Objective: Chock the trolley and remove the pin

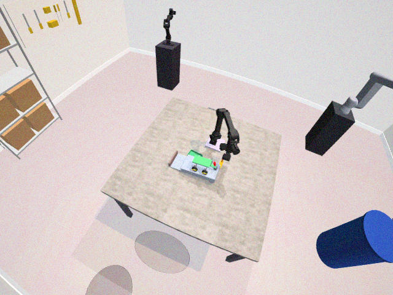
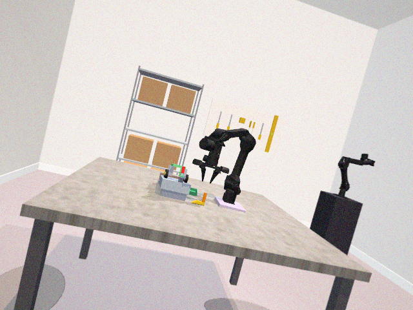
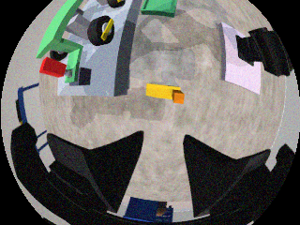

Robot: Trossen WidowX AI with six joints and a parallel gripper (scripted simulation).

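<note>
The yellow chock lies 100 mm below my gripper tip and 30 mm to the right of it. Round my gripper tip: green tray 270 mm to the right, 130 mm below, 20 mm ahead; red-headed stop pin 120 mm ahead, 70 mm to the right; trolley 160 mm to the right, 140 mm ahead, 10 mm below.
</note>
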